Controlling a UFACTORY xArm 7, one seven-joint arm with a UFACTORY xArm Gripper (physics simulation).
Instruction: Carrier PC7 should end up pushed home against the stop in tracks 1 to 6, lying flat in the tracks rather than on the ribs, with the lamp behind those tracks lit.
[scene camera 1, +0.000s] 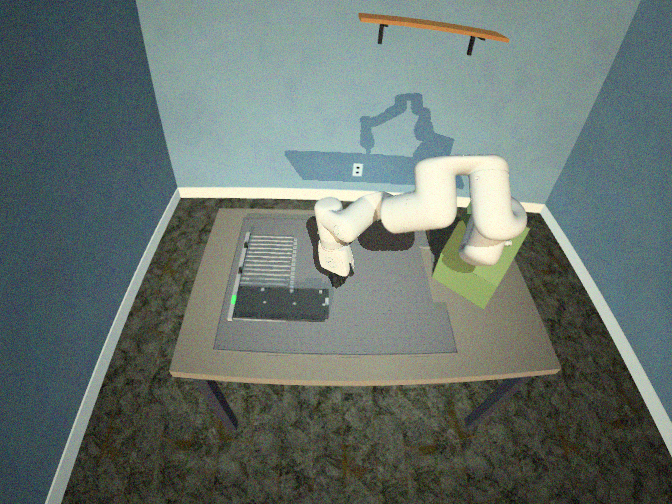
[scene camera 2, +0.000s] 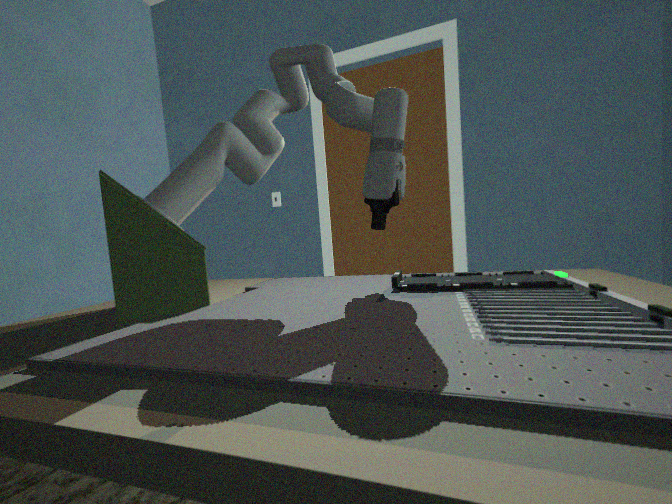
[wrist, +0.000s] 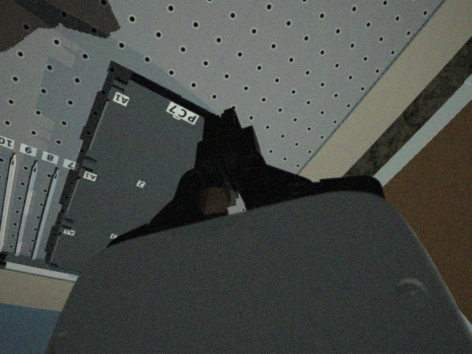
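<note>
Carrier PC7 (scene camera 1: 279, 303) (scene camera 2: 477, 280) (wrist: 135, 145) is a flat dark plate, lying level at the near end of the ribbed tracks, its far end against the stop rail (scene camera 1: 231, 310). Its label PC7 shows in the wrist view. The lamp (scene camera 1: 233, 299) (scene camera 2: 560, 274) behind it is lit green. My gripper (scene camera 1: 337, 283) (scene camera 2: 378, 227) (wrist: 228, 133) is shut and empty, raised above the board beside the carrier's outer end. The tracks under the carrier are hidden by it.
Uncovered tracks (scene camera 1: 268, 260) (scene camera 2: 553, 320) (wrist: 30, 210), with labels from 7 upward, lie beside the carrier. Two dark lamps (scene camera 1: 245, 244) (scene camera 1: 241, 269) sit on the rail behind them. A perforated board (scene camera 1: 379, 325) lies on the table (scene camera 1: 325, 368). The arm stands on a green block (scene camera 1: 466, 290) (scene camera 2: 157, 271).
</note>
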